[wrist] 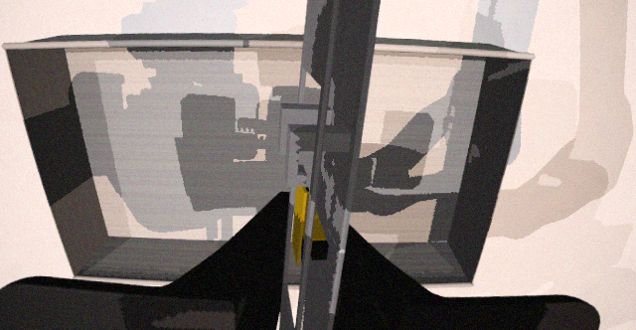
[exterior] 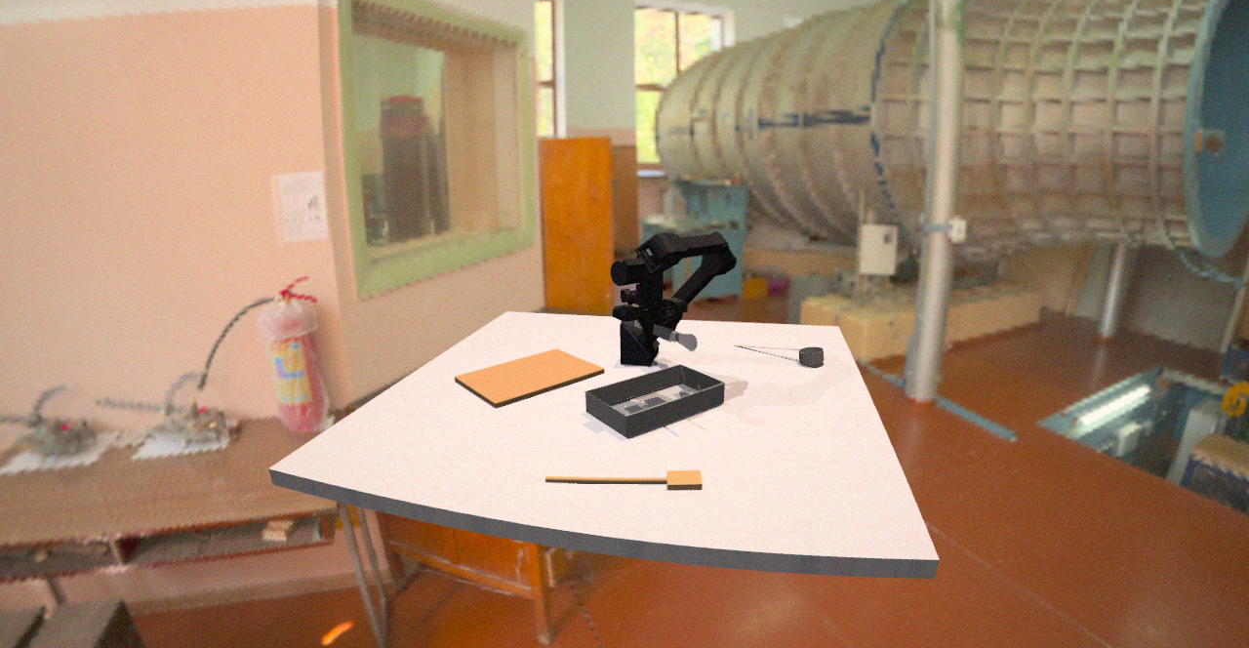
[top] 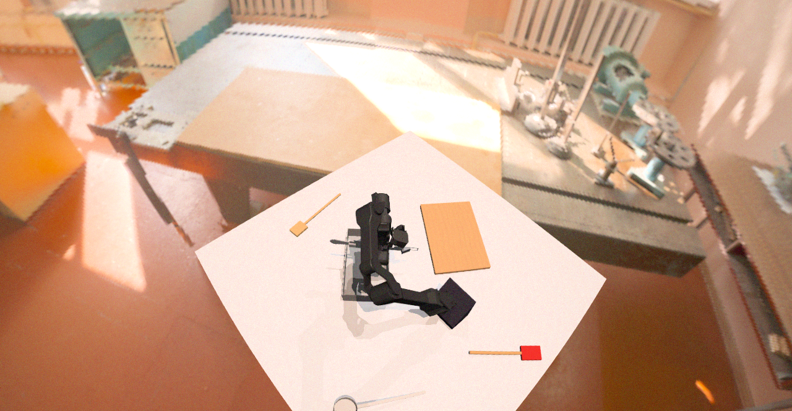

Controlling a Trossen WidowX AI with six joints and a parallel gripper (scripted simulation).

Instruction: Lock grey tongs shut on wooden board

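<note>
The roasting tin lies 130 mm below my gripper tip, 40 mm ahead of it and 30 mm to the left of it. From my gripper tip the other things lie so: wooden board (370 mm to the right, 140 mm below, 30 mm behind); then yellow piece (40 mm above, 20 mm to the right, 10 mm behind).
</note>
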